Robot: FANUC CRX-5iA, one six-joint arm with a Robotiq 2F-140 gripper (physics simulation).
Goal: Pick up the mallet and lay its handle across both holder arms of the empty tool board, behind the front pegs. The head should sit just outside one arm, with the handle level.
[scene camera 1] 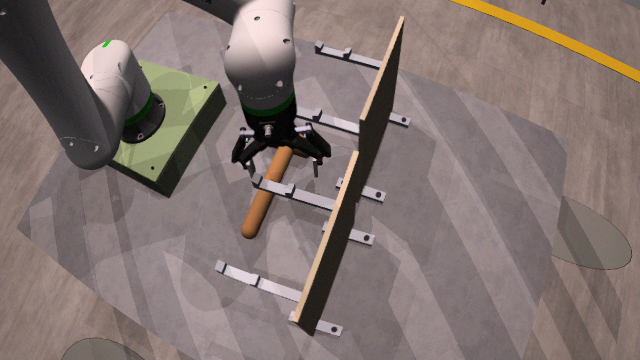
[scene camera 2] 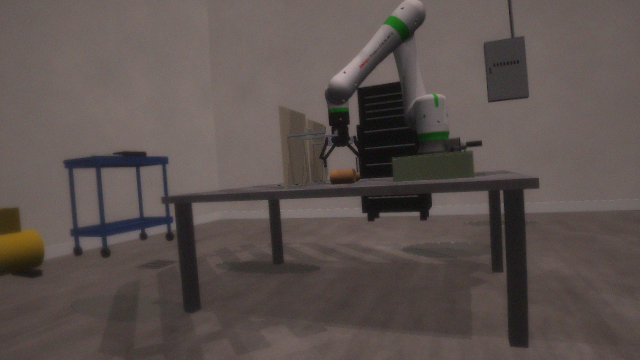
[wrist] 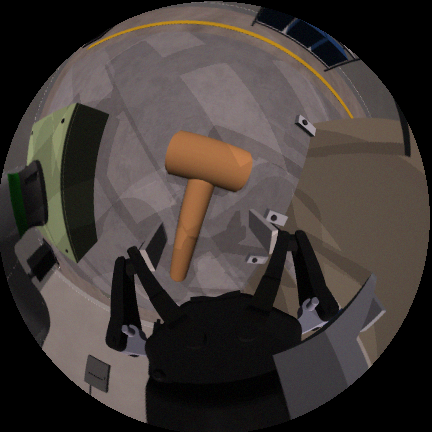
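Where they show: gripper, fingertip midpoint: [scene camera 1: 284, 172] [wrist: 206, 224]; arm's base, origin of the base link: [scene camera 1: 140, 118] [scene camera 2: 434, 154].
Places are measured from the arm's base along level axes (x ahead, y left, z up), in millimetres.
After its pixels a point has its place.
The orange mallet [scene camera 1: 257, 215] @(x 388, y -80, z -58 mm) [scene camera 2: 343, 176] @(x 357, y 147, z -64 mm) [wrist: 193, 215] @(x 375, y 41, z -49 mm) lies flat on the table. In scene camera 1 its head is mostly hidden behind my gripper [scene camera 1: 283, 169] @(x 397, y 31, z -55 mm) [scene camera 2: 341, 164] @(x 397, y 31, z -55 mm) [wrist: 209, 238] @(x 397, y 31, z -55 mm). The gripper is open and empty, low over the mallet and pointing down. In the wrist view the handle lies between the fingertips, nearer the left one; the head is beyond them. Two upright boards, a near one [scene camera 1: 325, 250] @(x 590, y -154, z 204 mm) and a far one [scene camera 1: 382, 80] @(x 559, y 149, z 209 mm), each have two pegged arms. No tool shows on either. I cannot tell which is the task's board.
The near board's inner holder arm [scene camera 1: 310, 198] @(x 514, y -57, z 106 mm) crosses above the handle, beside the gripper. The far board's inner arm [scene camera 1: 337, 123] @(x 500, y 88, z 121 mm) is on the other side, partly hidden. A large grey surface [wrist: 330, 370] fills the wrist view's lower right. The green base block [scene camera 1: 187, 120] @(x 135, y 42, z -2 mm) [scene camera 2: 433, 166] @(x -6, y 167, z -47 mm) [wrist: 80, 180] @(x 150, y 38, z -54 mm) stands left.
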